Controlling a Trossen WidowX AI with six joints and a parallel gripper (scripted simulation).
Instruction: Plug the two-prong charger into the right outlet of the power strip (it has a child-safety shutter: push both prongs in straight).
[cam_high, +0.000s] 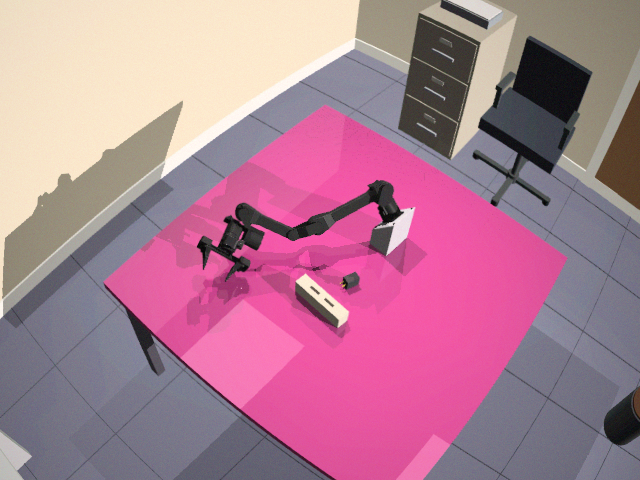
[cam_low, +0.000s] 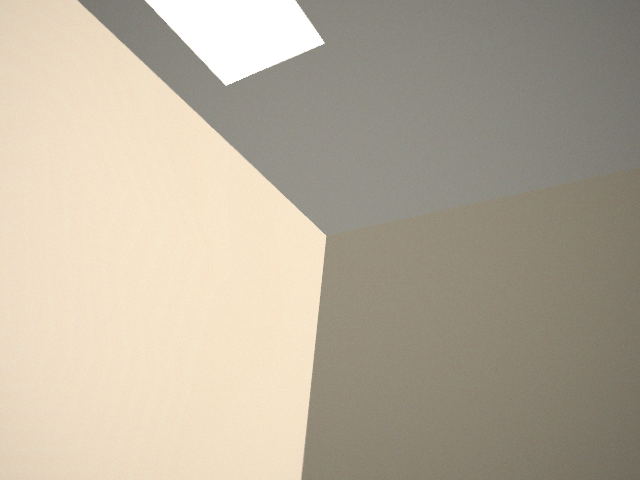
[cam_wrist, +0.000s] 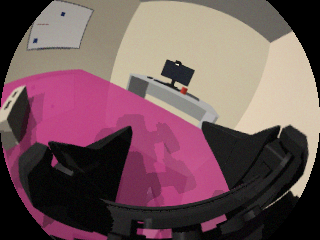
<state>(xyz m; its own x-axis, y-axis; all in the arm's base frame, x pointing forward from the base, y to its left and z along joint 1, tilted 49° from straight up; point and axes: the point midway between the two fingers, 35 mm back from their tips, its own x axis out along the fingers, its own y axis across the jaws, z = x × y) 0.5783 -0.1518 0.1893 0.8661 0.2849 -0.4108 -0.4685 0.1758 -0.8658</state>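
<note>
My gripper tip is now 35 cm past the dark grey charger, 27 cm to the right of it and 7 cm above it.
</note>
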